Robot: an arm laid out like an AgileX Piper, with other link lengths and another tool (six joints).
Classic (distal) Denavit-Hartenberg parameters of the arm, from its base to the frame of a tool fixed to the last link. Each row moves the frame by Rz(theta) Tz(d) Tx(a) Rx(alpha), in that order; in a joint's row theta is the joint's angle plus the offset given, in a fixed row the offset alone. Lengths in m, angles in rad.
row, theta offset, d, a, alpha
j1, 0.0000, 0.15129, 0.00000, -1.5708
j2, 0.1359, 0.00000, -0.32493, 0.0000
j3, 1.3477, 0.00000, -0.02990, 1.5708
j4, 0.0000, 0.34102, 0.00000, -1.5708
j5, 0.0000, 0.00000, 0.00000, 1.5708
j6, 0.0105, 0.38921, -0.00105, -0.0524
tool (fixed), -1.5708, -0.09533, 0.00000, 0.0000
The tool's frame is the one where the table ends.
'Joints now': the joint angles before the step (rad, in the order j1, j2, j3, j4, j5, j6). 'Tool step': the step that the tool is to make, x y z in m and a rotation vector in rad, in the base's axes. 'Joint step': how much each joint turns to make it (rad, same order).
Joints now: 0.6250, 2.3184, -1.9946, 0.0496, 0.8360, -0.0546
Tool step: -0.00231, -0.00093, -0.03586, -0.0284, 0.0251, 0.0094
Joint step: 0.0025, 0.0518, 0.0000, -0.0050, -0.0146, -0.0071
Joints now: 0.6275, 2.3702, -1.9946, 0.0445, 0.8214, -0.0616
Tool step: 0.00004, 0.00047, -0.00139, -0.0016, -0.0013, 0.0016
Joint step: 0.0011, 0.0023, 0.0000, -0.0021, -0.0025, 0.0001
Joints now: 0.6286, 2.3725, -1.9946, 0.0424, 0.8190, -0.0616
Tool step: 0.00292, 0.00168, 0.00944, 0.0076, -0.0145, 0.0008
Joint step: 0.0003, -0.0095, -0.0048, -0.0025, -0.0019, 0.0001
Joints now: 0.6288, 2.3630, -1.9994, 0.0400, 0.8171, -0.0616
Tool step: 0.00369, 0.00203, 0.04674, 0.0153, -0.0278, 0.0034
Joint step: 0.0000, -0.0423, -0.0508, -0.0046, 0.0616, -0.0001
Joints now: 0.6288, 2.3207, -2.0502, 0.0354, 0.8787, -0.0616
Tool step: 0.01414, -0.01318, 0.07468, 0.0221, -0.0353, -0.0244
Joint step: -0.0249, -0.0341, -0.1414, -0.0054, 0.1339, 0.0050
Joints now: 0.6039, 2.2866, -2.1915, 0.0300, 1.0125, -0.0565
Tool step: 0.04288, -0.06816, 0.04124, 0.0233, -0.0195, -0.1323
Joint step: -0.1064, -0.0091, -0.0924, -0.0077, 0.0720, 0.0325
